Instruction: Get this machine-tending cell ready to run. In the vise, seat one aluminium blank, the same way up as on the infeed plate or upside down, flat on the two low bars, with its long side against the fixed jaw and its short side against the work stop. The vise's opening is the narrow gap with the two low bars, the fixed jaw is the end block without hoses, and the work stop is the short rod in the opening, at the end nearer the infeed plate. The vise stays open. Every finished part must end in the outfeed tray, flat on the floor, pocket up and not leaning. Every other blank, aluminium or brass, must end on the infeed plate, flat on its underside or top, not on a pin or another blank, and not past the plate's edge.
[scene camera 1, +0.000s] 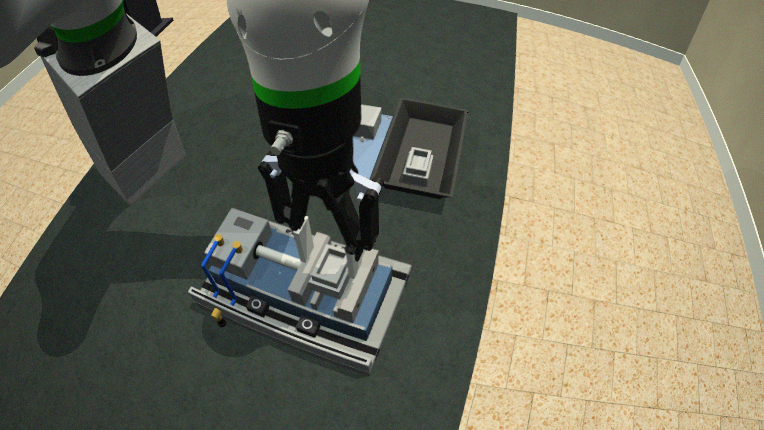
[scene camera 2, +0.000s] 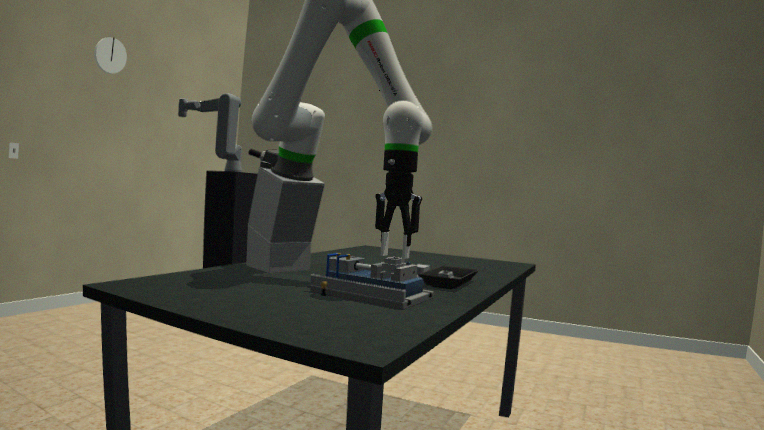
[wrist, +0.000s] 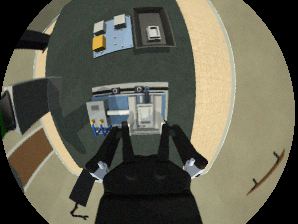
Labels:
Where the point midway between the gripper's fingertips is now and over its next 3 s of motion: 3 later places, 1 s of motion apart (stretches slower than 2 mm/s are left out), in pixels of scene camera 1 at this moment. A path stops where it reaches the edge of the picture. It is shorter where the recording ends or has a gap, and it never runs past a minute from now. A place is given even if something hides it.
The gripper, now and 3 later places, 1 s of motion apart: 330, 261; 331, 266; 331, 263; 328, 248

